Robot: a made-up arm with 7 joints.
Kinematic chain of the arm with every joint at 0, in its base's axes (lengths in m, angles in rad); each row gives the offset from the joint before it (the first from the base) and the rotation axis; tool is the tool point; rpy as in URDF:
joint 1: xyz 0 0 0.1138 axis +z
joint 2: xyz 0 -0.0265 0.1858 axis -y
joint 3: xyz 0 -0.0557 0.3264 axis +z
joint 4: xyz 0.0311 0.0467 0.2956 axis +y
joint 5: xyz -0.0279 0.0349 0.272 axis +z
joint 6: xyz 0 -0.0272 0.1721 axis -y
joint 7: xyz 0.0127 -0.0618 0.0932 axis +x
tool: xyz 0 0 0 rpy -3.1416 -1.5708 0
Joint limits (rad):
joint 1: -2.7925..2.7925
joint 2: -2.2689..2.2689
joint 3: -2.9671..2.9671
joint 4: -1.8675..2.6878
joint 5: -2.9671..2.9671
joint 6: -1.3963..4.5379
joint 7: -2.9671..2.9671
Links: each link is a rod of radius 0.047 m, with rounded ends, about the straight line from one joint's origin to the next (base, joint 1, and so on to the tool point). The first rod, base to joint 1, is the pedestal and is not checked.
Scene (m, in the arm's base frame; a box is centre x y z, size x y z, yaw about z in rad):
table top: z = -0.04
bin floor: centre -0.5 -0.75 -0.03 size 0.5 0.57 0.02 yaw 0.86
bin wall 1: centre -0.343 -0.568 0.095 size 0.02 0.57 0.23 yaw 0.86
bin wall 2: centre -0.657 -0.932 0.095 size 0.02 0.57 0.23 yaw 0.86
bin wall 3: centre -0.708 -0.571 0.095 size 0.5 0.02 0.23 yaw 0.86
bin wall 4: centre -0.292 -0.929 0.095 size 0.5 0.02 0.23 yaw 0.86
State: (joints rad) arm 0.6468 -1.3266 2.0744 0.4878 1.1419 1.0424 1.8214
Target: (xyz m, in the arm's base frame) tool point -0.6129 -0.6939 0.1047
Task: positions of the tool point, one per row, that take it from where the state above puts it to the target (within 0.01 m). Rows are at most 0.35 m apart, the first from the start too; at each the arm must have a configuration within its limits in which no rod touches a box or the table.
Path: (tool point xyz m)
1: 0.5090 0.6654 0.9595
2: 0.2794 0.5175 1.1756
3: 0.0254 0.3126 1.2938
4: -0.2224 0.0730 1.3015
5: -0.4353 -0.1737 1.1990
6: -0.5905 -0.3978 0.9997
7: -0.6733 -0.5719 0.7283
8: -0.6790 -0.6747 0.4178
9: -0.6129 -0.6939 0.1047

